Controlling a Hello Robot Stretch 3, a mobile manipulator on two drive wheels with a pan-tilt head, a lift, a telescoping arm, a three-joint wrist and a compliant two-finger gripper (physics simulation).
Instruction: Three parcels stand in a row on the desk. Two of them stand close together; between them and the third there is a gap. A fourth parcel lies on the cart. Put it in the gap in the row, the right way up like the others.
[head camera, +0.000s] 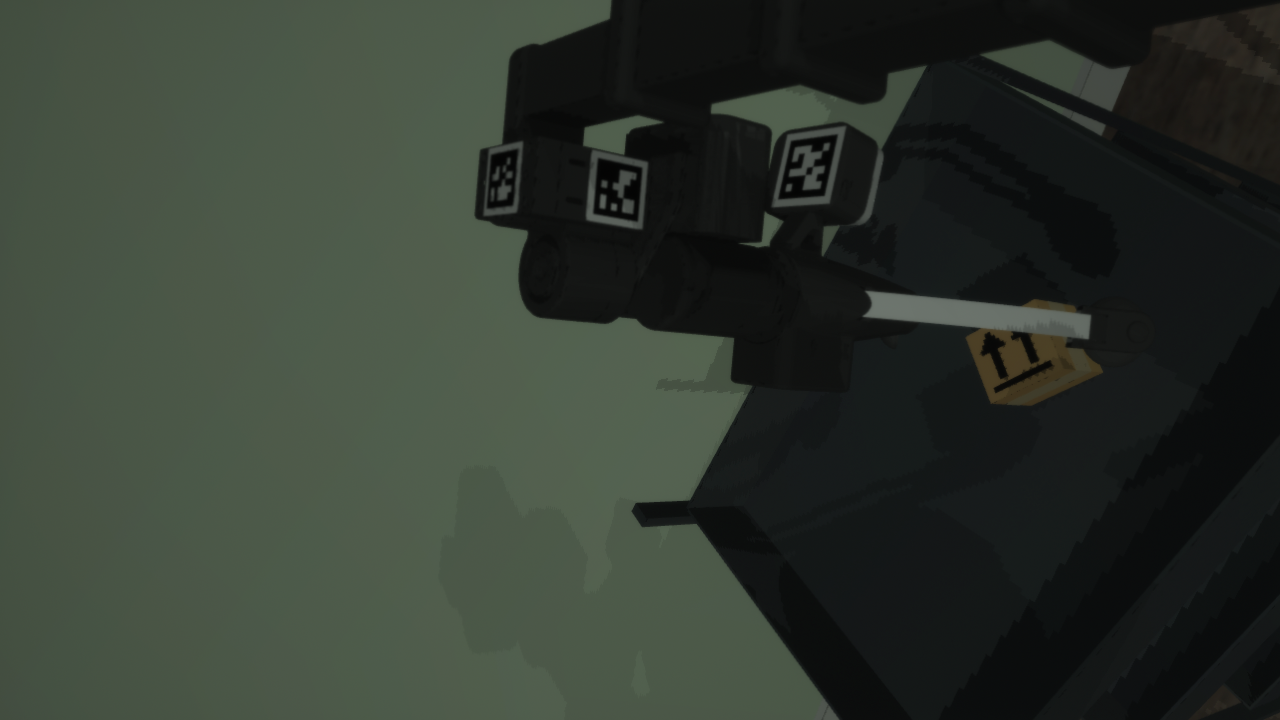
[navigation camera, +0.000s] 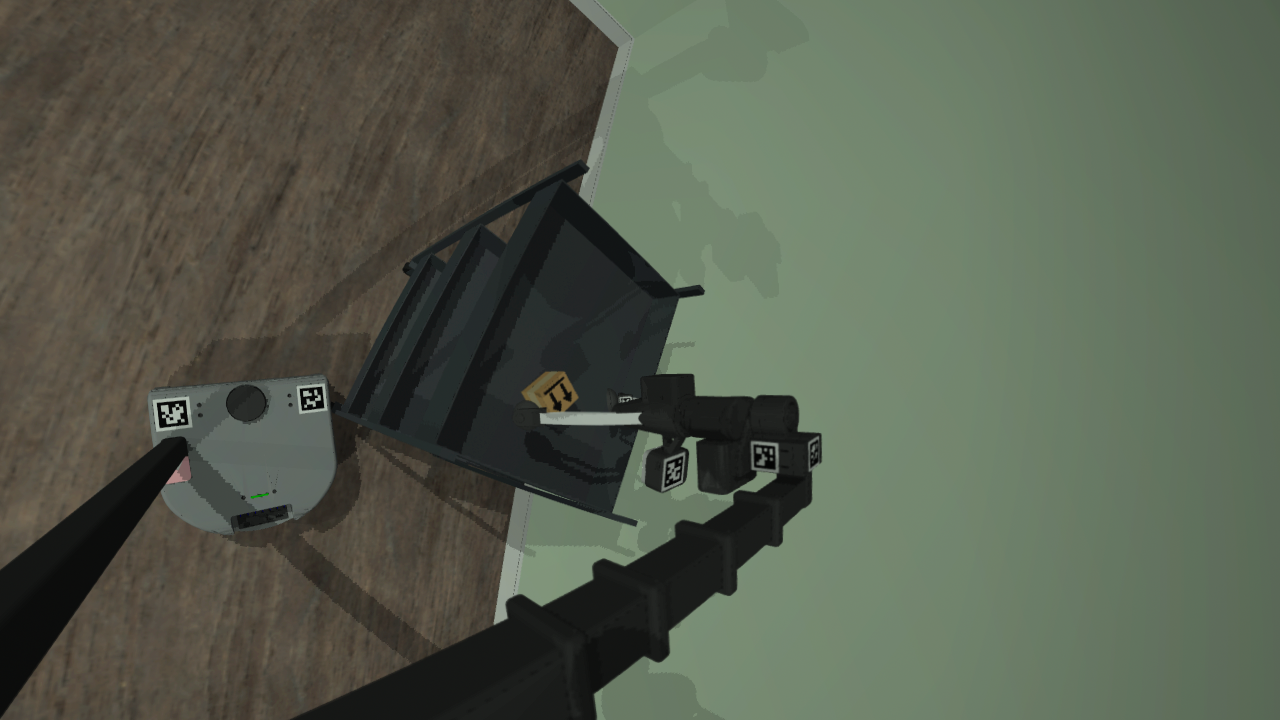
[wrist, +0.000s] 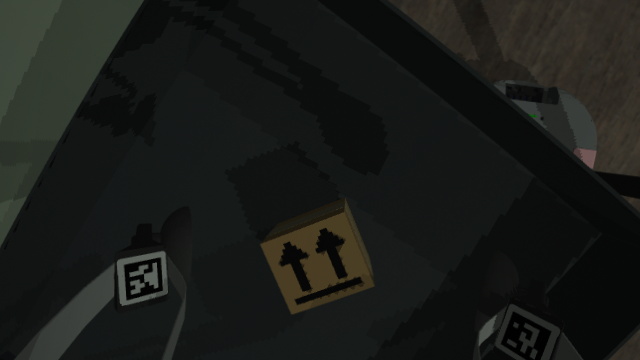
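Where they show: gripper, between the fingertips: (navigation camera: 564, 407) (wrist: 334, 256); robot's base, origin of its link: (navigation camera: 246, 401).
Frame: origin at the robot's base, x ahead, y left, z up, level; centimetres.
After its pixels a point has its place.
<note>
The fourth parcel (head camera: 1015, 362) {x 0.0, y -40.0, z 71.3 cm} (navigation camera: 553, 392) {x -0.1, y -39.2, z 71.3 cm} (wrist: 320, 260) {x -1.0, y -40.1, z 71.3 cm} is a small yellow-brown box. It lies in the dark top tray of the cart (head camera: 895, 447) {x 7.4, y -52.9, z 66.3 cm} (navigation camera: 617, 326) {x 9.8, y -58.7, z 66.3 cm} (wrist: 440, 130) {x -9.9, y -32.9, z 66.3 cm}, with its face of two black arrows and a bar turned up. My gripper (navigation camera: 574, 408) {x -2.2, y -39.3, z 73.4 cm} (wrist: 334, 256) {x -2.2, y -39.3, z 73.4 cm} is open and empty over the tray. In the wrist view the parcel shows between the two spread fingers, apart from both and nearer the left one. In the head view one finger's pale strip crosses in front of the parcel's upper edge. The desk, the three other parcels and the gap do not show.
The tray has raised walls, and the cart's lower shelves show in the navigation view. My grey base (navigation camera: 259, 447) {x -9.0, y -1.4, z 16.0 cm} (wrist: 567, 122) {x -18.6, y 8.9, z 16.0 cm} stands beside the cart on brown wood floor. My dark arm (navigation camera: 626, 595) {x -8.4, y -16.4, z 107.4 cm} reaches past the tray's near corner. A green surface lies beyond the cart.
</note>
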